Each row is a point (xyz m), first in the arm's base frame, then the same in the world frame.
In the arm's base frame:
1: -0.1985 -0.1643 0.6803
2: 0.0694 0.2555 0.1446
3: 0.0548 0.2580 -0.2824
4: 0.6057 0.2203 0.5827
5: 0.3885 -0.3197 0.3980
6: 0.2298 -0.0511 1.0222
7: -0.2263 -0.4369 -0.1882
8: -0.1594 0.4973 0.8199
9: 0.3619 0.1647 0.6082
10: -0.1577 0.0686 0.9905
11: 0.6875 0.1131 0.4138
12: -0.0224 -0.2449 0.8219
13: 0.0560 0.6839 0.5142
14: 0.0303 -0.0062 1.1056
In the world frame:
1: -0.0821 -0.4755 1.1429
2: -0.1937 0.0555 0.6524
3: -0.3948 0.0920 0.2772
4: 0.4699 0.1563 0.8262
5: 0.3387 -0.4057 0.6267
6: 0.4085 -0.2611 1.3058
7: -0.4190 -0.6621 0.3177
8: -0.1550 0.1474 1.3986
9: 0.2853 0.0226 0.9320
10: 0.0304 -0.2712 1.4556
11: 0.4933 0.0973 0.6196
12: 0.1524 -0.5072 1.1827
13: -0.1514 0.4208 1.0825
14: 0.2620 -0.2912 1.4683

